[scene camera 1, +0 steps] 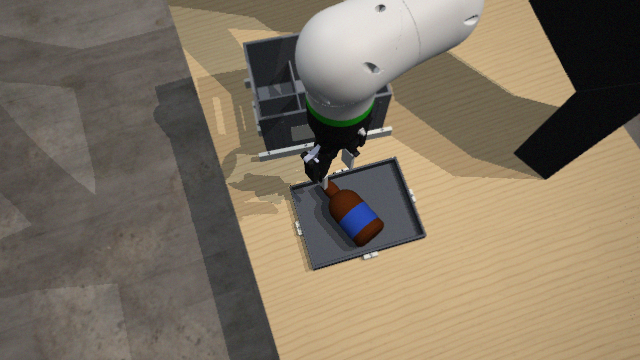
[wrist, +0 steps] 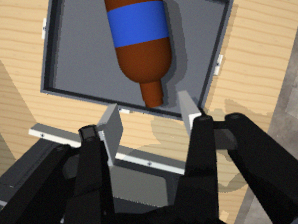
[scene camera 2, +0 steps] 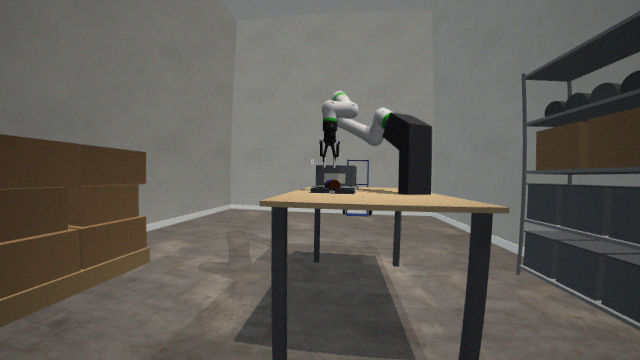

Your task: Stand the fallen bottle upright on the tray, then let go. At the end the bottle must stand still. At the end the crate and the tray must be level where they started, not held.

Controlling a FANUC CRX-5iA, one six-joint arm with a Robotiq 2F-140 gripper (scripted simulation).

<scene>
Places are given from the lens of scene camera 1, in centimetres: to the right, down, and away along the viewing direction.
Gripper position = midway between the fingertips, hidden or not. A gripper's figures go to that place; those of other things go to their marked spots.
my gripper (scene camera 1: 334, 173): 3, -1, 88
bottle (scene camera 1: 347, 208): 6, 6, 93
tray (scene camera 1: 382, 186): 14, 2, 103
grey crate (scene camera 1: 284, 124): -7, -11, 94
</scene>
